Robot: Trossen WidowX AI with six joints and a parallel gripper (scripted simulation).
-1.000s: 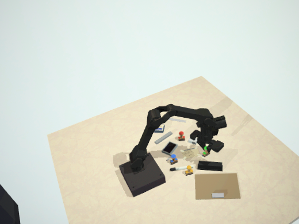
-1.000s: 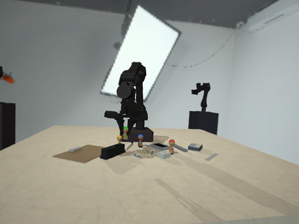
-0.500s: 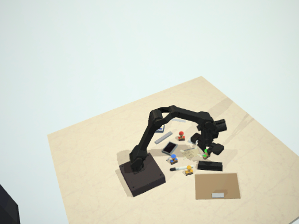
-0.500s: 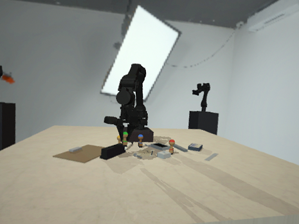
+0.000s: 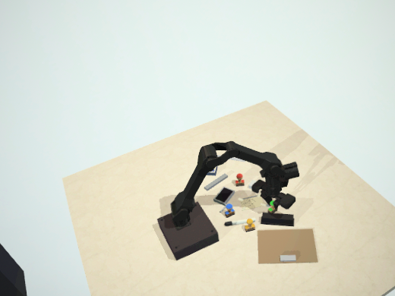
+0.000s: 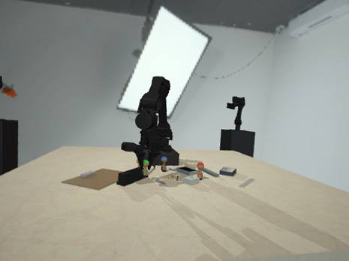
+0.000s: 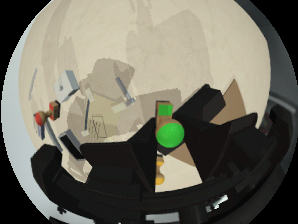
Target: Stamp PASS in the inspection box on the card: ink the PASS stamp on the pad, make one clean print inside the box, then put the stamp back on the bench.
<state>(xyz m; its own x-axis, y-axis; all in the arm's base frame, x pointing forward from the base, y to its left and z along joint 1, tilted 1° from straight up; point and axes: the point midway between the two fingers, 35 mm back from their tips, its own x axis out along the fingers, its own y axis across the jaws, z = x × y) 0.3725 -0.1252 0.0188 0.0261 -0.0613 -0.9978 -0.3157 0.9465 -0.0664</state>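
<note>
My gripper tip is 10 mm past the black box, 50 mm to the left of it and 30 mm above it. The rest, counted from my gripper tip: pale card (40 mm behind, 110 mm to the left, 50 mm below); yellow-knobbed stamp (130 mm behind, 20 mm to the right, 30 mm below); green-knobbed stamp (10 mm below).
</note>
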